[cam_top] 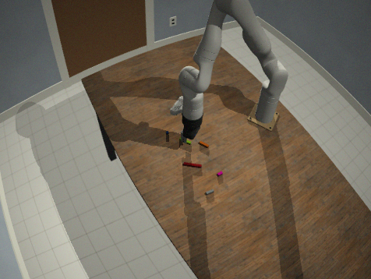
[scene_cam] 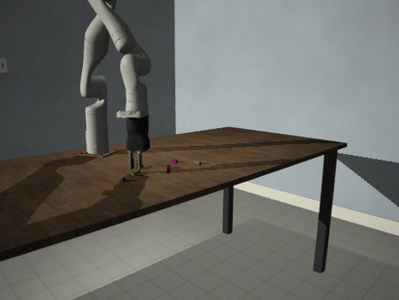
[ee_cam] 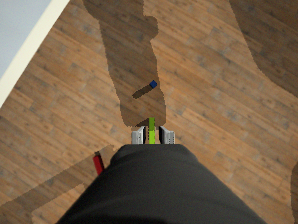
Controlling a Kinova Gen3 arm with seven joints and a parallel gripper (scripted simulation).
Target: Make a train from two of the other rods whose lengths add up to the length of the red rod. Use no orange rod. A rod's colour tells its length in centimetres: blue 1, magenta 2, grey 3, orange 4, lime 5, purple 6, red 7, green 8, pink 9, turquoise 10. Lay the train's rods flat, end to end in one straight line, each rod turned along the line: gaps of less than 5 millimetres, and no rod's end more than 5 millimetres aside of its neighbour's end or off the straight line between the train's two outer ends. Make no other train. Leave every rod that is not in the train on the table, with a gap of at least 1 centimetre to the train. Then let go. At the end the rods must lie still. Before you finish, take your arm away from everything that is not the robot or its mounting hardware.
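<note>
My gripper is now 3 cm above the lime rod. Round my hand: orange rod 5 cm behind, 6 cm to the left, 3 cm below; then small blue rod 3 cm ahead, 8 cm to the right, 3 cm below; then red rod 6 cm ahead, 11 cm to the left, 3 cm below.
</note>
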